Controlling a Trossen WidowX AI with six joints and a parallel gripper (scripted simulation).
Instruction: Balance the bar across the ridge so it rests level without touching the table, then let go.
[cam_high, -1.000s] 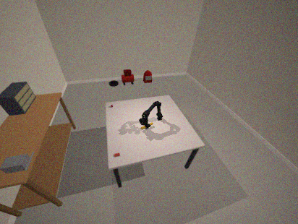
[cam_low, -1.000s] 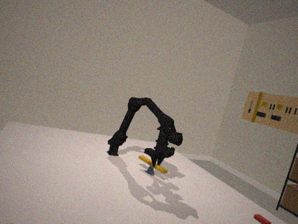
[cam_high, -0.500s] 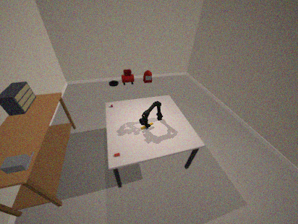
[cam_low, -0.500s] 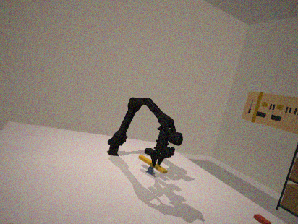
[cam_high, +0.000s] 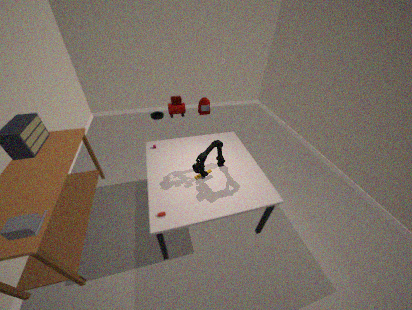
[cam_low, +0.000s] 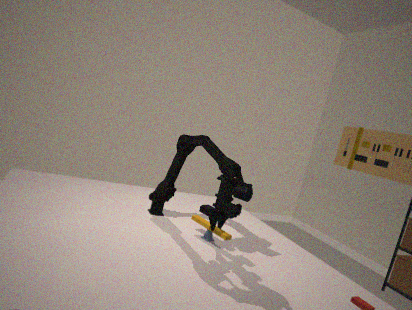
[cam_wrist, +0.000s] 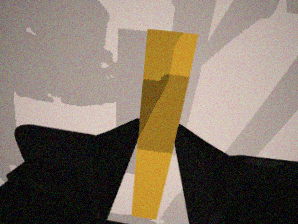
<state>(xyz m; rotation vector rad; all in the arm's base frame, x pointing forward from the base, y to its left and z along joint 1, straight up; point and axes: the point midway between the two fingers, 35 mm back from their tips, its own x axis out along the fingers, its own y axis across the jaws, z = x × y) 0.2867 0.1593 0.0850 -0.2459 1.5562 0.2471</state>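
My gripper tip is now 30 mm past the yellow bar and 10 mm to the left of it.
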